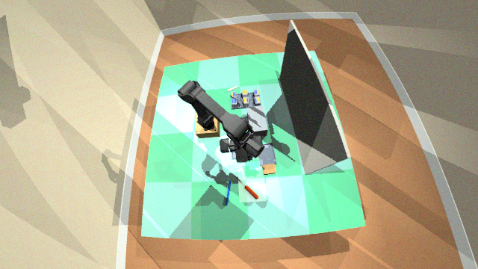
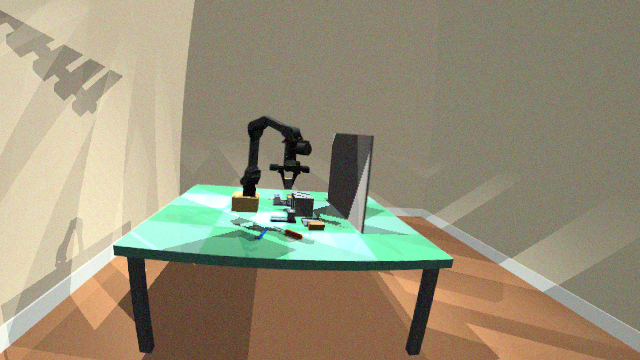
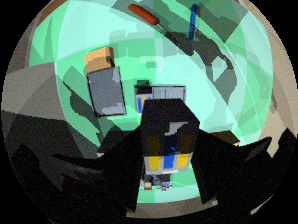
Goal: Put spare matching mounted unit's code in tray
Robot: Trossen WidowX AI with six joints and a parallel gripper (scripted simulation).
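The tray is 13 cm ahead of my gripper tip, 2 cm to the right of it and 17 cm below it. Round my gripper tip: orange block 12 cm ahead, 11 cm to the right, 16 cm below; then dark spare 2 cm above; then grey mounted unit 13 cm ahead, 19 cm to the left, 13 cm below.
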